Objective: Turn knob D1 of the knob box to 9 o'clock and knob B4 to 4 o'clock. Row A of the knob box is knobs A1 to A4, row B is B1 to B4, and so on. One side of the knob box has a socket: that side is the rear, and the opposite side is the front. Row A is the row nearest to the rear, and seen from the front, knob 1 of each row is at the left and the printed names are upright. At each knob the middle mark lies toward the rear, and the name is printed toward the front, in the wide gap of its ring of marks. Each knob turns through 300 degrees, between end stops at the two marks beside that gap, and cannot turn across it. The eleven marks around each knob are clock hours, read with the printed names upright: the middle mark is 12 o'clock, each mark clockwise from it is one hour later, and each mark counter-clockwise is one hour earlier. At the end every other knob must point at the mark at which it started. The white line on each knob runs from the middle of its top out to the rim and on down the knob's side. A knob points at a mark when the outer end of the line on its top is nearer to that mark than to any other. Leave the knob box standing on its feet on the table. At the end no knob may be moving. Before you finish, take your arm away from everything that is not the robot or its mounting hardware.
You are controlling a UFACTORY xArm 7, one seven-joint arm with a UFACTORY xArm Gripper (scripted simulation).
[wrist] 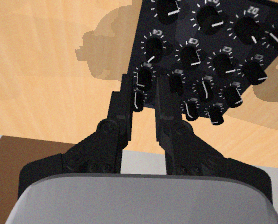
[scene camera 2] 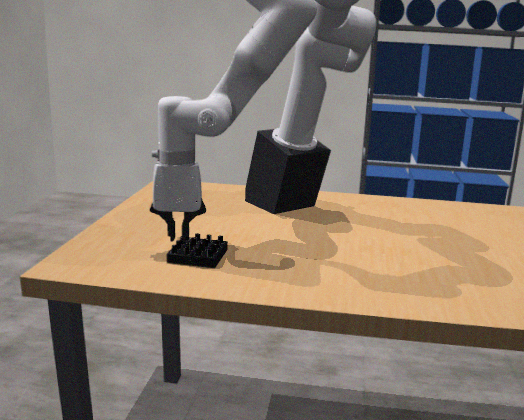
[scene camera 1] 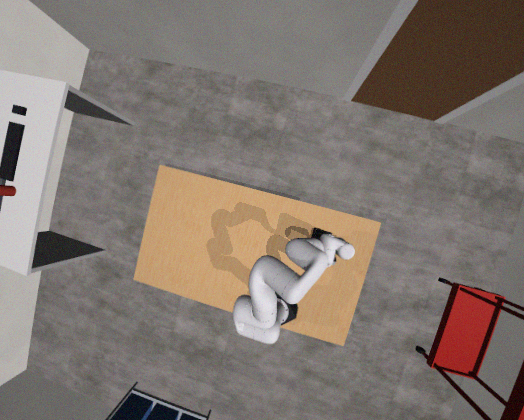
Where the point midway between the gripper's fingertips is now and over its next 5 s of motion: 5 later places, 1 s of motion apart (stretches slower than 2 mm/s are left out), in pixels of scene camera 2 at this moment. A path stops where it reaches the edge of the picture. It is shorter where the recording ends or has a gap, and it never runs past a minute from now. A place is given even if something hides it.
My gripper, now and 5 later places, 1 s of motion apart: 178, 239; 178, 242; 180, 228; 204, 221; 220, 215; 220, 223
